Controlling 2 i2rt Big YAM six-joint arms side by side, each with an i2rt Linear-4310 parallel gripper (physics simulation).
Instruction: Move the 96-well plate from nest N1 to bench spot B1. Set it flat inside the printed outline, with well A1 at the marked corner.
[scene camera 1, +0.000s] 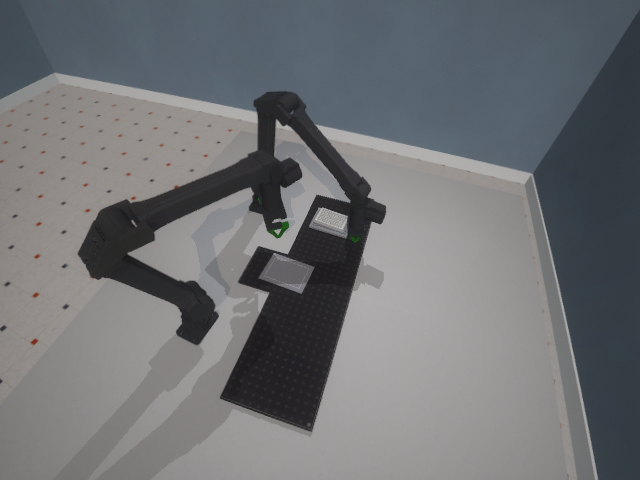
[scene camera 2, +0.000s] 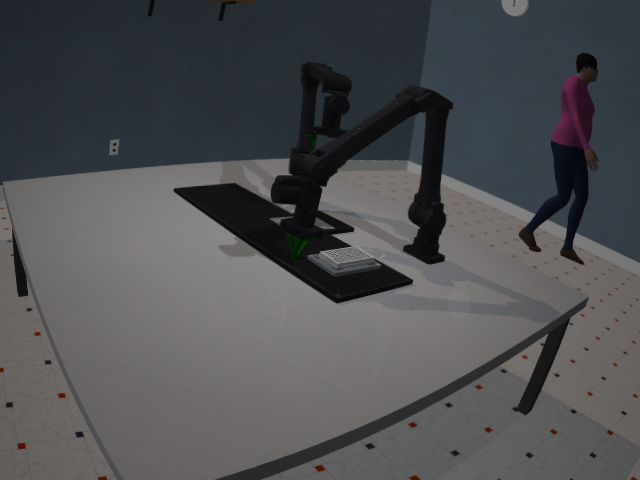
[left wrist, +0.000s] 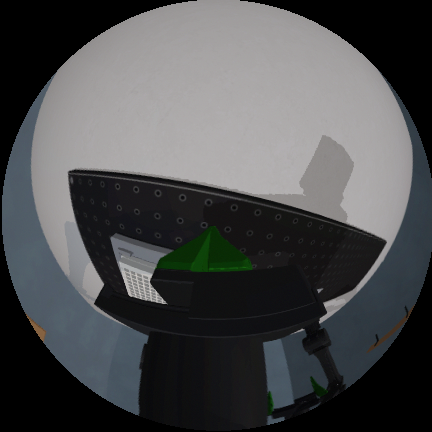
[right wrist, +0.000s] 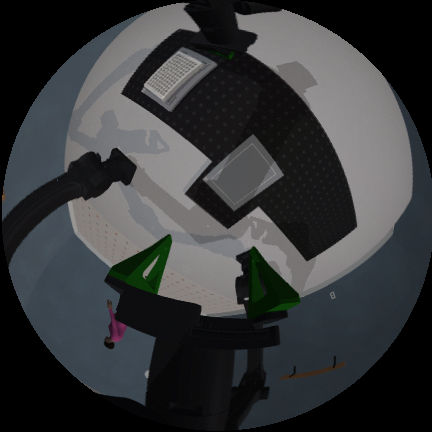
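Pixels of known places: left gripper, fingertip midpoint: (scene camera 1: 354, 241) (scene camera 2: 294, 260) (left wrist: 212, 230) (right wrist: 229, 57); right gripper, fingertip midpoint: (scene camera 1: 275, 226) (right wrist: 210, 244); left arm's base, origin of the base link: (scene camera 2: 423, 255) (right wrist: 121, 165); right arm's base, origin of the base link: (scene camera 1: 198, 324).
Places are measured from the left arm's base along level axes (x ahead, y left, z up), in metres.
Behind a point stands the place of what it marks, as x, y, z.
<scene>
The white 96-well plate (scene camera 1: 331, 219) {0.323, -0.019, 0.043} (scene camera 2: 345, 255) {0.333, -0.006, 0.042} (left wrist: 143, 286) {0.346, -0.002, 0.040} (right wrist: 174, 74) {0.324, -0.020, 0.035} sits in the light grey nest (scene camera 1: 338, 232) (scene camera 2: 356, 269) {0.335, 0.047, 0.024} (left wrist: 135, 243) {0.407, 0.009, 0.021} (right wrist: 171, 104) {0.259, -0.066, 0.025} on the black board. My left gripper (scene camera 1: 355, 239) {0.443, -0.077, 0.013} (scene camera 2: 295, 256) {0.443, -0.077, 0.013} (left wrist: 212, 230) {0.443, -0.077, 0.013} is shut with nothing between its fingers; it hangs pointing down above the board, beside the nest and apart from the plate. Bench spot B1, a grey rectangle (scene camera 1: 285, 272) {0.239, -0.318, 0.015} (right wrist: 243, 172) {0.251, -0.310, 0.015} with a thin printed outline, lies bare; the left arm partly hides it in scene camera 2. My right gripper (scene camera 1: 279, 231) {0.199, -0.299, 0.229} (right wrist: 210, 244) {0.199, -0.299, 0.229} is open and empty, high above the table.
The black perforated board (scene camera 1: 299, 341) {0.382, -0.549, 0.013} (scene camera 2: 217, 198) {0.395, -0.617, 0.013} (left wrist: 170, 202) {0.465, -0.030, 0.013} (right wrist: 320, 200) {0.381, -0.526, 0.013} lies on the pale table (scene camera 1: 439, 335) {0.818, -0.365, 0.000} (scene camera 2: 206, 351) {0.871, 0.224, 0.000}. The right forearm (scene camera 1: 196, 186) {0.110, -0.501, 0.524} reaches across from the left in scene camera 1. A person (scene camera 2: 573, 113) in a pink top is beyond the table.
</scene>
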